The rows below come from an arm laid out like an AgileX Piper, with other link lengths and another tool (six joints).
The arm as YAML. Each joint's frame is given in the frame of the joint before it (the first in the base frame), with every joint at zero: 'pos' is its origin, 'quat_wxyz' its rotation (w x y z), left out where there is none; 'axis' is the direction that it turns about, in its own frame. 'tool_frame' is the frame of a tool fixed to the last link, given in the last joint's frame.
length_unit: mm
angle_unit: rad
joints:
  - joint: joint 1
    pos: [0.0, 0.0, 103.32]
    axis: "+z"
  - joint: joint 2
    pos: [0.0, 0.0, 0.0]
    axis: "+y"
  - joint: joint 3
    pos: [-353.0, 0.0, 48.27]
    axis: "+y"
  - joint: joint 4
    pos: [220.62, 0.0, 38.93]
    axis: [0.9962, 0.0, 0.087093]
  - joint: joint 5
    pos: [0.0, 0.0, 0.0]
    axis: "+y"
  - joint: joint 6
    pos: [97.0, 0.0, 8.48]
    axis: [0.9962, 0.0, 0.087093]
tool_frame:
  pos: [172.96, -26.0, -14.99]
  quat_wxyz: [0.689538, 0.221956, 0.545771, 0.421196]
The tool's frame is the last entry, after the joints.
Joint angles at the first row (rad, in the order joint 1, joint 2, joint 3, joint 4, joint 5, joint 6):
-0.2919, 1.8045, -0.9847, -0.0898, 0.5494, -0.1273
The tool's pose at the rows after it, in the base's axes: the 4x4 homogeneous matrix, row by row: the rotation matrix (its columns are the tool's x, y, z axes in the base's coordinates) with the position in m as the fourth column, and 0 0 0 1 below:
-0.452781, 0.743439, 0.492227, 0.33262; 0.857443, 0.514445, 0.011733, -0.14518; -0.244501, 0.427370, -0.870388, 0.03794; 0, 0, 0, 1
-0.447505, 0.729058, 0.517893, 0.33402; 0.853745, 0.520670, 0.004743, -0.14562; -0.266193, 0.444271, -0.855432, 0.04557; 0, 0, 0, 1
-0.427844, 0.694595, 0.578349, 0.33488; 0.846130, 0.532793, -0.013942, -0.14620; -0.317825, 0.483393, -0.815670, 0.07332; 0, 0, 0, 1
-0.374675, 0.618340, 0.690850, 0.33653; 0.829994, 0.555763, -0.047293, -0.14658; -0.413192, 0.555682, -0.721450, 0.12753; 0, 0, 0, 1
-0.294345, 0.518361, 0.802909, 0.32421; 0.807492, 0.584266, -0.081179, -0.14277; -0.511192, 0.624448, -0.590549, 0.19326; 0, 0, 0, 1
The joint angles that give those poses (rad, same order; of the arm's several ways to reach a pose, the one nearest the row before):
-0.2919, 1.7974, -0.9663, -0.0878, 0.5257, -0.1273
-0.2919, 1.7713, -0.9543, -0.0902, 0.5084, -0.1273
-0.2920, 1.6893, -0.9455, -0.0926, 0.5057, -0.1273
-0.2919, 1.5418, -0.9455, -0.0926, 0.5006, -0.1273
-0.2919, 1.3549, -0.9455, -0.0906, 0.5100, -0.1273

